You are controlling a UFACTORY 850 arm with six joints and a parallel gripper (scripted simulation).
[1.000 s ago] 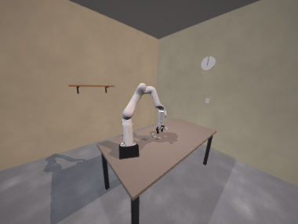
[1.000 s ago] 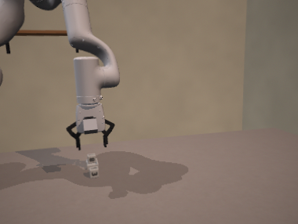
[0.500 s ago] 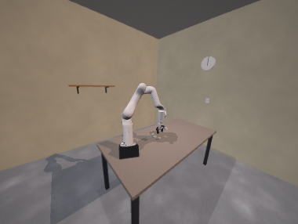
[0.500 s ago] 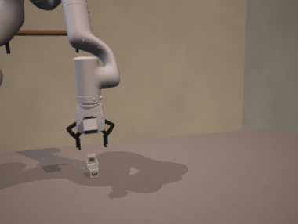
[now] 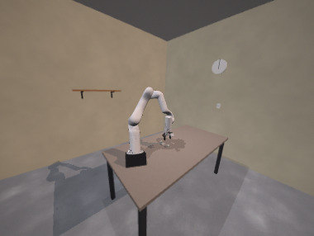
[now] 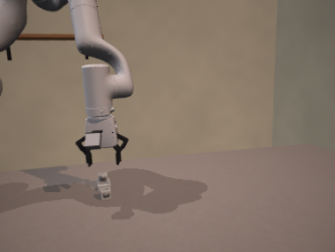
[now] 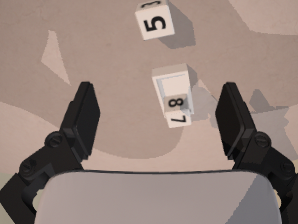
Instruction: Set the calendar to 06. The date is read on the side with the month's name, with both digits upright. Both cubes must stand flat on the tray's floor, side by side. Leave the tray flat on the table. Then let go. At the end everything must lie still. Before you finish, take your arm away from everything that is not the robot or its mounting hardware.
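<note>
The white calendar tray is 11 cm below my hand, 9 cm to the left of it and 2 cm behind it. Round my hand: white number cube (10 cm below, 2 cm to the right).
</note>
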